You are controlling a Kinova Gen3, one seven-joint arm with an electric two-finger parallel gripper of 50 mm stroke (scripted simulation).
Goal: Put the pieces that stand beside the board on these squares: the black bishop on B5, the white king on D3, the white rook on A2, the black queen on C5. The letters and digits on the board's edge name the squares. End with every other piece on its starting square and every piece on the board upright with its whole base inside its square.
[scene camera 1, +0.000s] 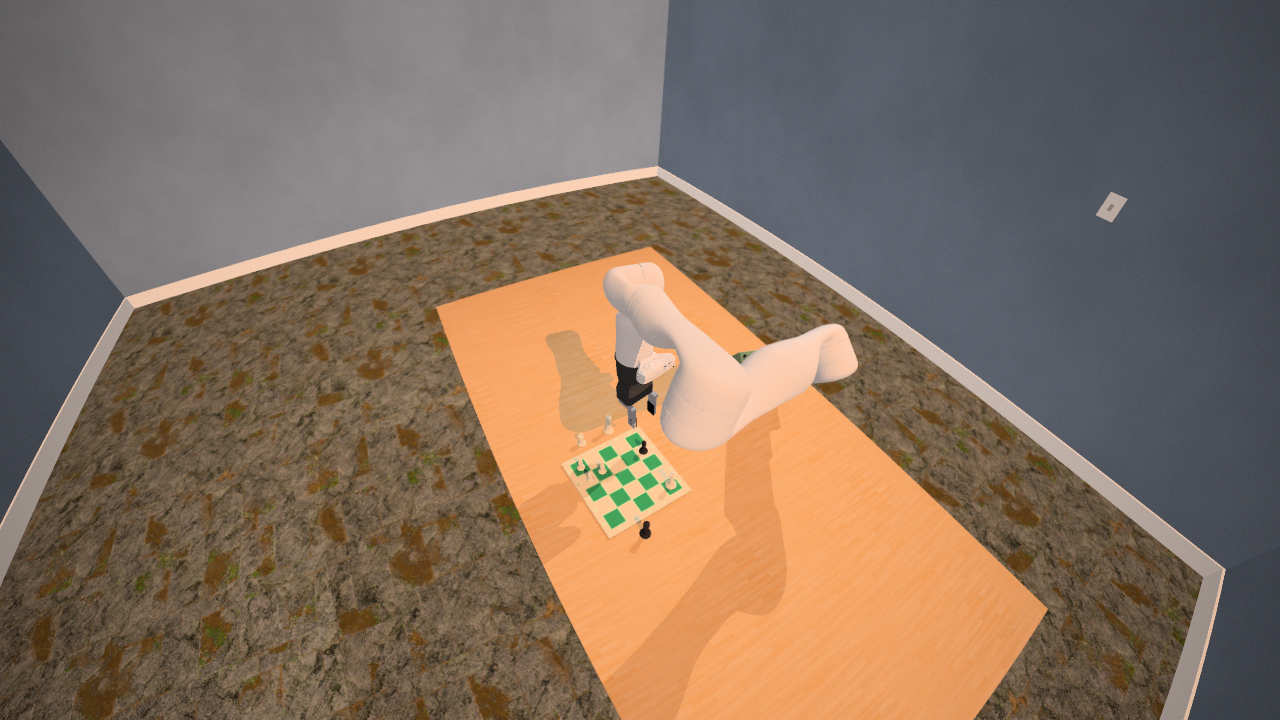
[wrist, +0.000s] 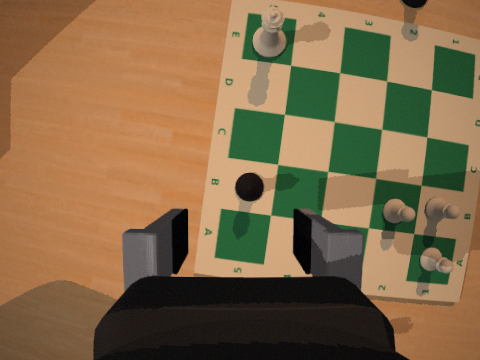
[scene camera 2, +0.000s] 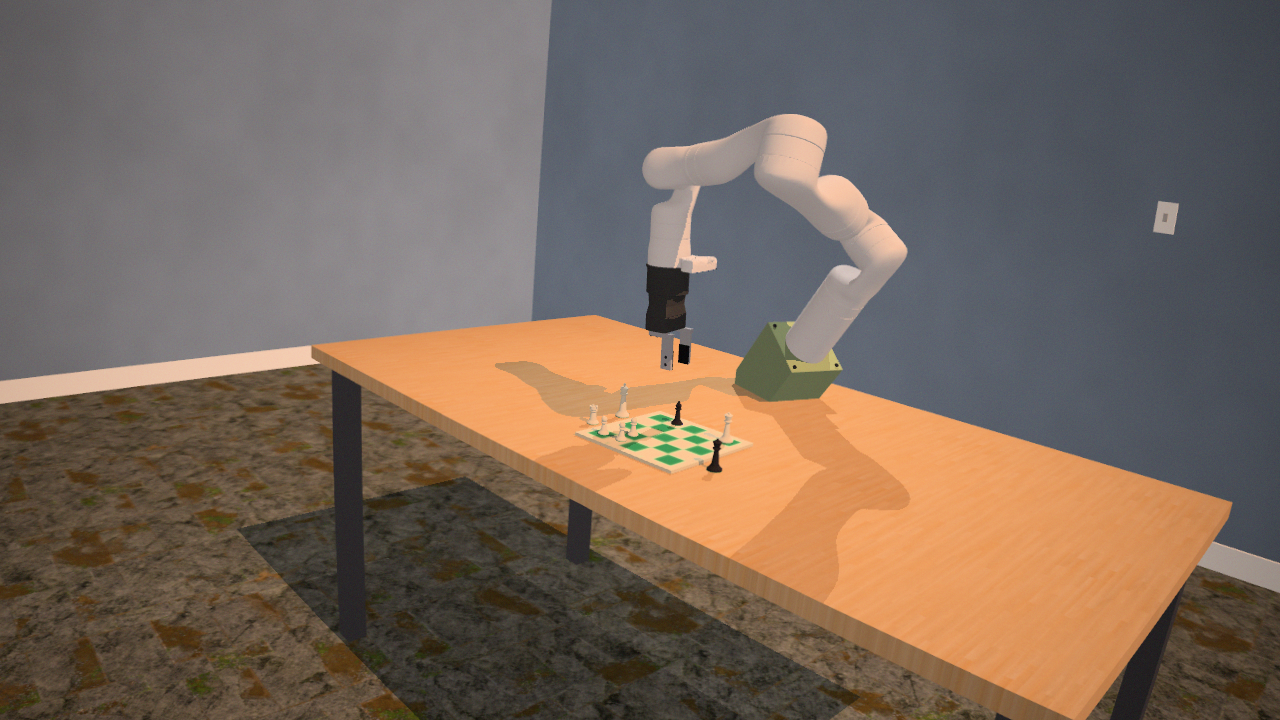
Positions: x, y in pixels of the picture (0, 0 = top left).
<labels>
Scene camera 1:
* my gripper: 642, 418
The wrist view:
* my gripper: 240, 231
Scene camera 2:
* my gripper: 675, 366
</labels>
